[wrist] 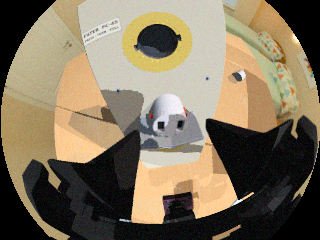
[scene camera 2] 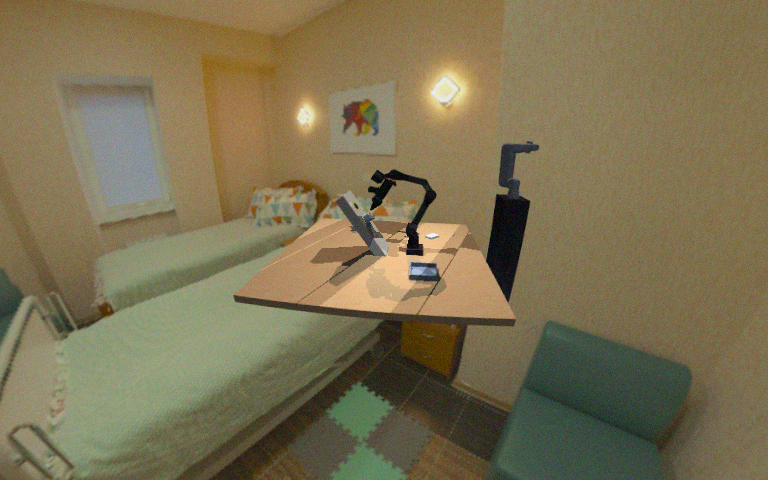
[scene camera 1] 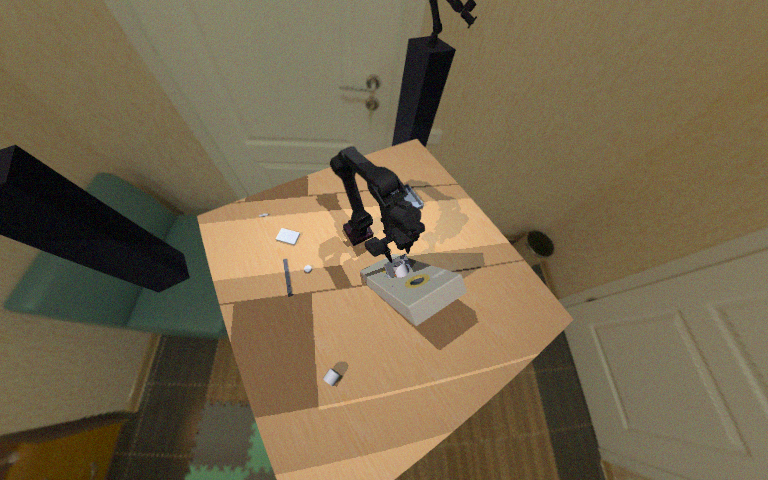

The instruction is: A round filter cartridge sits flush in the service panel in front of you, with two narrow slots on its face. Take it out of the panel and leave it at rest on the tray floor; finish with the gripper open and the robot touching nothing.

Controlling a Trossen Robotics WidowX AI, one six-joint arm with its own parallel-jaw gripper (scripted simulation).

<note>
My gripper (scene camera 1: 399,257) is open, holding nothing. Also in view: a round filter cartridge (wrist: 169,118) and a service panel (scene camera 1: 427,289).
My gripper shows as well in the wrist view (wrist: 173,129). The service panel also shows in the wrist view (wrist: 135,59) and in scene camera 2 (scene camera 2: 349,205).
</note>
